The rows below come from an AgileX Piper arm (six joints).
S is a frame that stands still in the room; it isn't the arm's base.
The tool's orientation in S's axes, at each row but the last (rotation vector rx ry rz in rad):
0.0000, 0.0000, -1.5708
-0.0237, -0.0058, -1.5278
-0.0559, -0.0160, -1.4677
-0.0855, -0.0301, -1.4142
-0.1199, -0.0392, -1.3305
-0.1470, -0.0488, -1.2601
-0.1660, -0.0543, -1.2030
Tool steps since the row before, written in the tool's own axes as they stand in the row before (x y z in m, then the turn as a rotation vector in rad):
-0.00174, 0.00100, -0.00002, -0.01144, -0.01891, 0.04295
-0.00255, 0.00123, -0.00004, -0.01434, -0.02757, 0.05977
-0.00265, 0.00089, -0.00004, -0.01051, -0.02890, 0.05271
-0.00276, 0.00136, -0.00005, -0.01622, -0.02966, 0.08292
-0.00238, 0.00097, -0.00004, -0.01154, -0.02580, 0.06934
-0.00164, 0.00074, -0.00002, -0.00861, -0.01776, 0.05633
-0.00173, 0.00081, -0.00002, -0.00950, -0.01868, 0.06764
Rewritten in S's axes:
0.00100, 0.00174, -0.00002, -0.01891, 0.01144, 0.04295
0.00112, 0.00260, -0.00010, -0.02750, 0.01429, 0.05982
0.00061, 0.00272, -0.00018, -0.02859, 0.01001, 0.05297
0.00091, 0.00292, -0.00031, -0.02933, 0.01786, 0.08270
0.00037, 0.00252, -0.00033, -0.02501, 0.01275, 0.06942
0.00020, 0.00177, -0.00027, -0.01704, 0.01059, 0.05622
0.00013, 0.00188, -0.00033, -0.01770, 0.01287, 0.06735

